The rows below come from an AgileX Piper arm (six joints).
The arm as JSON. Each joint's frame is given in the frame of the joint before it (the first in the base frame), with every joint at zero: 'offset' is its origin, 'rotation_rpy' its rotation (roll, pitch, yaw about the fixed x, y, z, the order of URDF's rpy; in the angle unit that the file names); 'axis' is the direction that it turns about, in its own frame. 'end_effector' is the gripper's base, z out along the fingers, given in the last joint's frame.
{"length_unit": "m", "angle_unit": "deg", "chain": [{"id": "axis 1", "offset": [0.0, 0.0, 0.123], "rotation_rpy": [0.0, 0.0, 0.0], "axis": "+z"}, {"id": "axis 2", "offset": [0.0, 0.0, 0.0], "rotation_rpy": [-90.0, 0.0, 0.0], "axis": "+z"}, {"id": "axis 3", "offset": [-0.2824, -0.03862, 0.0], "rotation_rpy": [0.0, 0.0, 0.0], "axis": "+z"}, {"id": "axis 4", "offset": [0.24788, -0.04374, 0.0], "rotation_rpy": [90.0, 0.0, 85.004], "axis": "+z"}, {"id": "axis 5", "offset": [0.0, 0.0, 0.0], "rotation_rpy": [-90.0, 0.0, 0.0], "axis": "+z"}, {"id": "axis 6", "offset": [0.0, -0.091, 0.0], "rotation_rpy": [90.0, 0.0, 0.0], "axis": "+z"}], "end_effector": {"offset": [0.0, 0.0, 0.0], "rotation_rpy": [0.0, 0.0, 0.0]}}
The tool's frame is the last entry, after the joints.
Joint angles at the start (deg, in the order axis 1, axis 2, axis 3, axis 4, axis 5, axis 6):
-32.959, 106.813, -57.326, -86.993, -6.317, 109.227
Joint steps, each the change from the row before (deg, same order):
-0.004, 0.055, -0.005, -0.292, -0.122, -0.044
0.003, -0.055, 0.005, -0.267, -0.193, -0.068
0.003, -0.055, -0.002, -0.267, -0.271, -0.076
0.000, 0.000, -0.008, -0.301, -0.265, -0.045
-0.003, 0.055, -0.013, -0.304, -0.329, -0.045
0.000, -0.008, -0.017, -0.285, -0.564, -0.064
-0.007, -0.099, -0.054, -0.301, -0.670, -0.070
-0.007, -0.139, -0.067, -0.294, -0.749, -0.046
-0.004, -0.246, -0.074, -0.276, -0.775, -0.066
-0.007, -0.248, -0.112, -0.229, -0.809, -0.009
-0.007, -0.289, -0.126, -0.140, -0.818, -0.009
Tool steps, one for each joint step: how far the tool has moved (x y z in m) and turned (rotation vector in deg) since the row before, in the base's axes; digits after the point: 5 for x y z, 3 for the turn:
0.00010, 0.00014, -0.00035, -0.108, 0.117, 0.318
0.00009, 0.00033, 0.00034, -0.123, 0.001, 0.375
0.00017, 0.00042, 0.00038, -0.088, -0.035, 0.436
0.00020, 0.00037, 0.00004, -0.064, 0.014, 0.431
0.00028, 0.00042, -0.00029, -0.001, 0.032, 0.476
0.00044, 0.00077, 0.00019, 0.097, -0.120, 0.646
0.00055, 0.00084, 0.00097, 0.075, -0.259, 0.731
0.00061, 0.00095, 0.00131, 0.112, -0.340, 0.767
0.00058, 0.00104, 0.00206, 0.060, -0.443, 0.791
0.00069, 0.00100, 0.00227, 0.124, -0.517, 0.743
0.00070, 0.00101, 0.00263, 0.151, -0.597, 0.691

